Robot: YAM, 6 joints.
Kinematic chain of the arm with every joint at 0, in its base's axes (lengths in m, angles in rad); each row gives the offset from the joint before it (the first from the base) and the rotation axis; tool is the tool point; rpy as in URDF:
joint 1: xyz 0 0 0.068 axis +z
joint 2: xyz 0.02 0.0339 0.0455 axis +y
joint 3: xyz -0.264 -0.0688 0 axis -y
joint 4: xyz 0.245 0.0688 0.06 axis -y
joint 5: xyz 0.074 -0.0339 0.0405 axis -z
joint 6: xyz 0.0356 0 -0.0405 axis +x
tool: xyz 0 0 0 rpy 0 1.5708 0
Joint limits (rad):
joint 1: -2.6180..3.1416
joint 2: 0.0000..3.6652
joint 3: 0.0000..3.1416
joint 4: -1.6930..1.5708
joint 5: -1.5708..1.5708
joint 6: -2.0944..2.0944
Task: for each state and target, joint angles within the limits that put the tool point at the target. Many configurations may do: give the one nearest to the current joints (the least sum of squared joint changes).
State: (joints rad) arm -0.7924 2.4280 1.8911 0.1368 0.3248 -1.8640
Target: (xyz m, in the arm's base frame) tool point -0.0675 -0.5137 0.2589
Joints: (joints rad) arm -1.6745 2.1638 1.7649 0.0783 0.4026 -1.8640
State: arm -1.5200 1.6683 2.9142 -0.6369 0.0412 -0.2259
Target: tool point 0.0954 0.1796 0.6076
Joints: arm -2.0490 1.0026 3.0193 -1.2448 -0.0575 -0.2259
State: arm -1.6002 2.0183 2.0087 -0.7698 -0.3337 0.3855
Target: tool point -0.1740 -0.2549 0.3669
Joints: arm -2.2005 1.5499 1.6426 -1.1245 -0.2697 0.3855
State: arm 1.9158 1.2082 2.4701 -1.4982 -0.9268 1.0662
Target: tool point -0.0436 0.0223 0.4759
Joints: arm 2.0584 0.9197 1.7716 -1.6930 -0.9083 1.0662
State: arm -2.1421 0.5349 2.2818 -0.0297 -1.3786 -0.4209
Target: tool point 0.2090 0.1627 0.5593
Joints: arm -2.3465 0.4823 2.0480 -0.1242 -1.4381 -0.4209
